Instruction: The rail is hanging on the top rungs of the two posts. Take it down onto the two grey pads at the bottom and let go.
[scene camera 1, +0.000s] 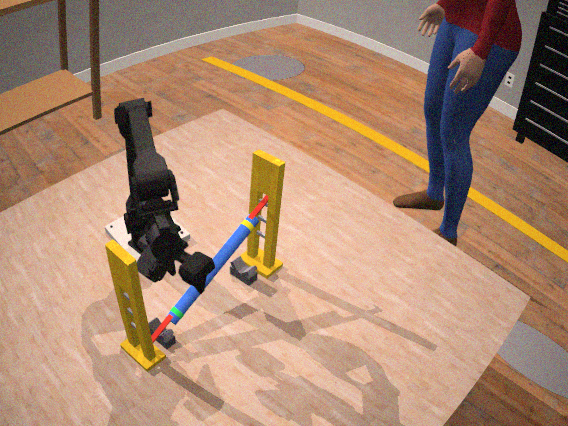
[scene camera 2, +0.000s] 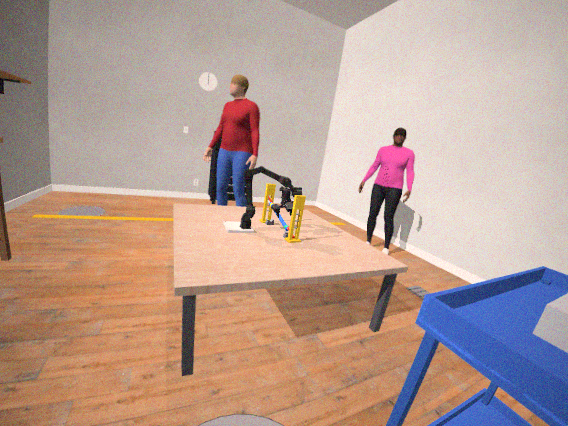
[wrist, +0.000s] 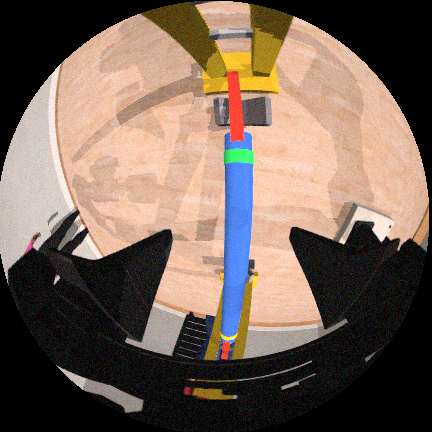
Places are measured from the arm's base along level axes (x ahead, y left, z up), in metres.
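Where they show: gripper, between the fingertips: (scene camera 1: 187, 283) (scene camera 2: 284, 216) (wrist: 233, 234); arm's base, origin of its link: (scene camera 2: 244, 227) (wrist: 358, 234).
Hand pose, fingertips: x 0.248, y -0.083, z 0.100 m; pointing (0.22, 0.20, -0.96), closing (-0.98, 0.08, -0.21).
Each offset is from my fingertips to the top centre of the thing. Level surfaces: height alone.
The blue rail (scene camera 1: 227, 252) (scene camera 2: 281, 220) (wrist: 238, 200) is tilted. Its yellow-banded end is high, at the top rung of the far yellow post {dy +0.248, dx +0.002, dz +0.183 m} (scene camera 1: 276, 200) (scene camera 2: 270, 192). Its green-banded end is low at the near yellow post {dy -0.152, dx -0.009, dz +0.183 m} (scene camera 1: 125, 285) (scene camera 2: 298, 215), by the base; its exact contact there is hidden. One grey pad {dy -0.090, dx -0.007, dz -0.074 m} (scene camera 1: 164, 334) (wrist: 257, 111) lies below the green-banded end. The other grey pad {dy +0.186, dx +0.000, dz -0.074 m} (scene camera 1: 244, 270) (scene camera 2: 270, 222) stands by the far post, well below the rail. My gripper (scene camera 1: 176, 272) (wrist: 233, 234) is open, with fingers wide apart on either side of the rail's middle, apart from it in the wrist view.
The white base plate (scene camera 1: 116, 229) (scene camera 2: 240, 228) (wrist: 370, 220) of the arm is beside the posts on the table {dz -0.117 m} (scene camera 1: 325, 240) (scene camera 2: 225, 260). Two standing people (scene camera 1: 455, 125) (scene camera 2: 395, 167) are beyond the table. A blue cart (scene camera 2: 430, 320) stands at the lower right of scene camera 2.
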